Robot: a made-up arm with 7 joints.
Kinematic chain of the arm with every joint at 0, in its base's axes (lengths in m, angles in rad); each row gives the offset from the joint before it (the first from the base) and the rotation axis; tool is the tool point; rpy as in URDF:
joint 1: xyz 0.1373 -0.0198 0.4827 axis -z
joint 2: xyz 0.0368 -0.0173 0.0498 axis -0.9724 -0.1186 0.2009
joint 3: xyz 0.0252 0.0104 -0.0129 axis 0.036 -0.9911 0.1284
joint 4: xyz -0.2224 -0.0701 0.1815 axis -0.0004 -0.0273 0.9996
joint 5: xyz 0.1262 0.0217 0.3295 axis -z
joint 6: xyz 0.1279 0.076 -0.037 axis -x
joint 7: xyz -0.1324 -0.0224 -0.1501 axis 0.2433 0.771 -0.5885
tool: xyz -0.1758 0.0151 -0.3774 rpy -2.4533 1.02 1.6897
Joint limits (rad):
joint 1: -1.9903..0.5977
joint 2: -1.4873..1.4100
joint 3: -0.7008..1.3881
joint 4: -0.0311..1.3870
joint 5: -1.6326..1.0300
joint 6: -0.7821..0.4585
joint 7: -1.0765..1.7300
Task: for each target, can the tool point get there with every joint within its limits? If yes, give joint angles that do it. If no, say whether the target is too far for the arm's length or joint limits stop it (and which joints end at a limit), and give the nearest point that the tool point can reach.
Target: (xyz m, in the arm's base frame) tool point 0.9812 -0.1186 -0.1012
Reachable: no: joint limits stop it (at a limit: joint 1, joint 3, joint 4, joint 6) | nearest point 0.8356 -0.1351 0.0393 | short by 0.203 m
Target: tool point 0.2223 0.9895 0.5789
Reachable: no: joint limits stop it (at a limit: joint 3, joint 4, joint 6, joint 7) | nearest point 0.2119 0.8656 0.5741 | short by 0.124 m
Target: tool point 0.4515 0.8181 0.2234
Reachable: no: joint limits stop it (at a limit: joint 2, joint 3, joint 5, joint 6, joint 7) | nearest point 0.4288 0.7575 0.2667 | short by 0.078 m
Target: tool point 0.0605 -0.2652 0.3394
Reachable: yes | joints -1.5015 -0.4911 0.6100 0.1671 -0.0077 0.2274 0.3495
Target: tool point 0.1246 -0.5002 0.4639
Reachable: yes | joints -1.1975 1.1850 0.3495 0.4142 -0.0629 0.1322 0.9800
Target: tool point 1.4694 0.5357 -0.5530
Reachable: no: too far | nearest point 0.8194 0.0687 0.1045 | short by 1.036 m
